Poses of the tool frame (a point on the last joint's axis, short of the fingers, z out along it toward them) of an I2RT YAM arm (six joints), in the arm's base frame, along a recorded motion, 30 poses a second.
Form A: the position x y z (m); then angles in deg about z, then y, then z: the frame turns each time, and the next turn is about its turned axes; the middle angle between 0 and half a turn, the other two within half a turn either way.
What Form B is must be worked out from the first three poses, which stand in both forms.
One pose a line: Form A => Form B
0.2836 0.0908 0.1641 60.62 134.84 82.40 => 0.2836 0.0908 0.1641 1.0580 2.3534 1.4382
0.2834 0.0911 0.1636 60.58 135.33 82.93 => 0.2834 0.0911 0.1636 1.0573 2.3620 1.4474
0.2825 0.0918 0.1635 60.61 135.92 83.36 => 0.2825 0.0918 0.1635 1.0578 2.3723 1.4549
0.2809 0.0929 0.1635 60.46 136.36 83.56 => 0.2809 0.0929 0.1635 1.0552 2.3799 1.4584
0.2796 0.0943 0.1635 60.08 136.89 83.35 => 0.2796 0.0943 0.1635 1.0486 2.3892 1.4547
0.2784 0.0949 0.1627 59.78 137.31 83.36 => 0.2784 0.0949 0.1627 1.0434 2.3965 1.4549
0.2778 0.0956 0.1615 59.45 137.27 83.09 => 0.2778 0.0956 0.1615 1.0376 2.3958 1.4502
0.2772 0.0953 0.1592 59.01 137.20 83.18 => 0.2772 0.0953 0.1592 1.0299 2.3946 1.4518
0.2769 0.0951 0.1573 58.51 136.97 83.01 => 0.2769 0.0951 0.1573 1.0212 2.3906 1.4488
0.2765 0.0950 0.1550 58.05 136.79 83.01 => 0.2765 0.0950 0.1550 1.0132 2.3874 1.4488
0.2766 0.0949 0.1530 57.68 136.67 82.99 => 0.2766 0.0949 0.1530 1.0067 2.3853 1.4484
